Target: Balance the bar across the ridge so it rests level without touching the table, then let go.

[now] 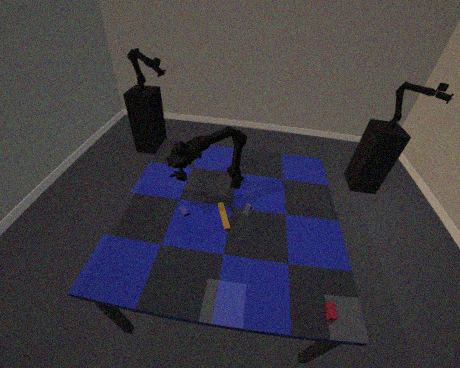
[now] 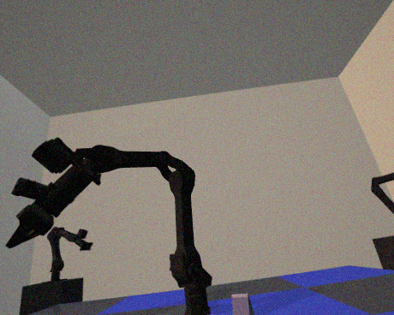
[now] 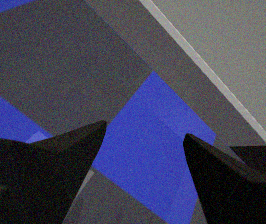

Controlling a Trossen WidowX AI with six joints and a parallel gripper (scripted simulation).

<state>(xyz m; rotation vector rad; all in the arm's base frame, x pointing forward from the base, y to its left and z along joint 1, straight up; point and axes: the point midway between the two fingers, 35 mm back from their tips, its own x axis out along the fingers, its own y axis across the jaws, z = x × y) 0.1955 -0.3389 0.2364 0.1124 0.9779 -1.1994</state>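
The orange bar is 90 mm ahead of my gripper tip, 330 mm to the left of it and 200 mm below it. Also, from my gripper tip: purple block: 100 mm ahead, 100 mm to the left, 200 mm below; then red block: 540 mm ahead, 860 mm to the left, 200 mm below.
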